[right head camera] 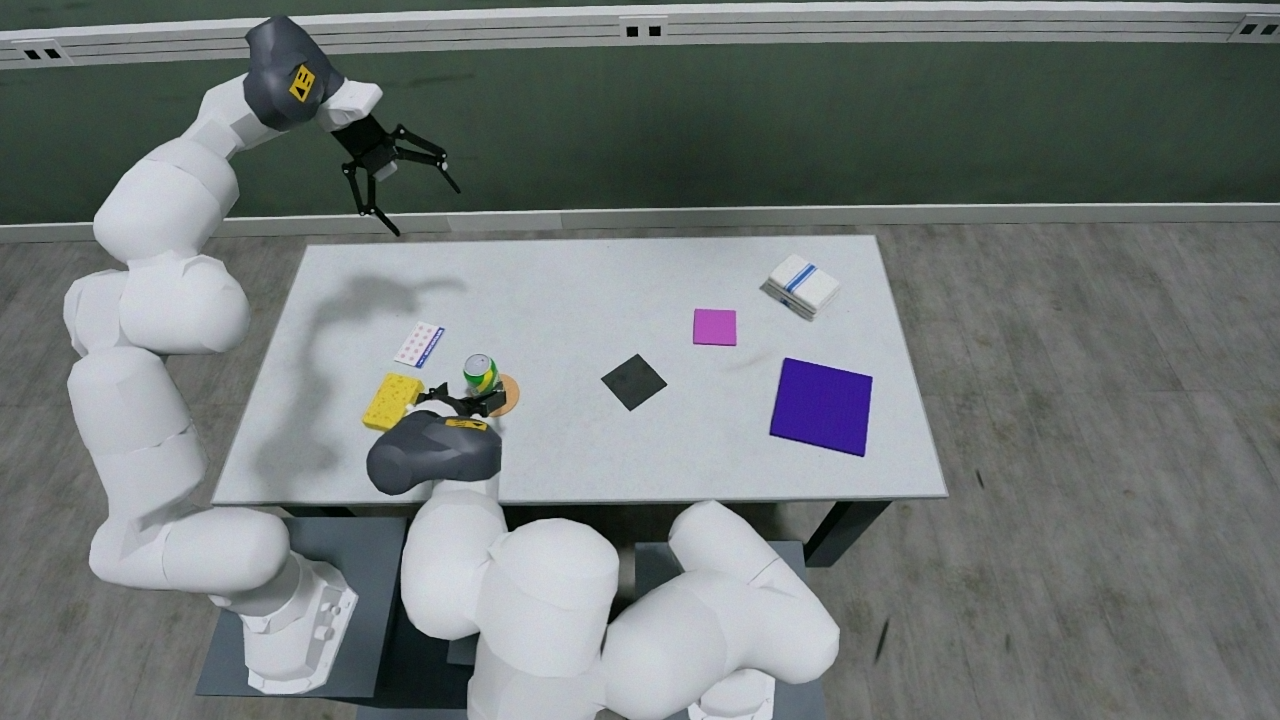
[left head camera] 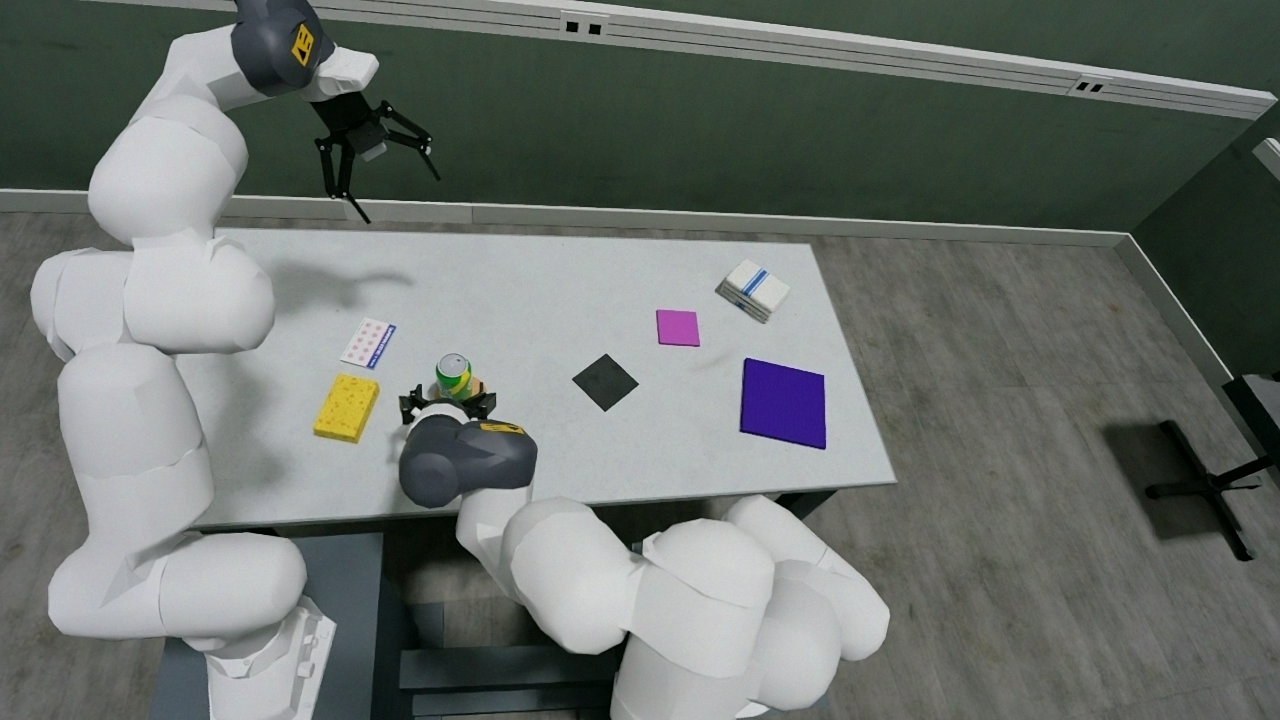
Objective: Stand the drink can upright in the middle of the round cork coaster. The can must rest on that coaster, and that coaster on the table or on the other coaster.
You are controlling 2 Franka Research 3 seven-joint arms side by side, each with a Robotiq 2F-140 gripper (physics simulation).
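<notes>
The green drink can (left head camera: 453, 374) (right head camera: 480, 372) looks upright, its silver top facing up. The round tan coaster (left head camera: 477, 386) (right head camera: 511, 394) shows partly at the can's right. The right gripper and the can hide the can's base and the rest of the coaster, so whether the can rests on it or is centred cannot be told. A small tan sliver also shows left of the can in the left head camera. My right gripper (left head camera: 450, 402) (right head camera: 464, 400) is open, close to the can's near side. My left gripper (left head camera: 403, 200) (right head camera: 428, 213) is open and empty, high beyond the table's far edge.
On the table (left head camera: 537, 295) (right head camera: 563, 295) are a yellow sponge (left head camera: 346, 407) (right head camera: 392, 401), a white dotted card (left head camera: 367, 342) (right head camera: 418, 344), a black square (left head camera: 605, 382) (right head camera: 633, 382), a pink square (left head camera: 677, 327) (right head camera: 714, 326), a purple square (left head camera: 782, 402) (right head camera: 820, 406) and a folded cloth (left head camera: 753, 288) (right head camera: 802, 284).
</notes>
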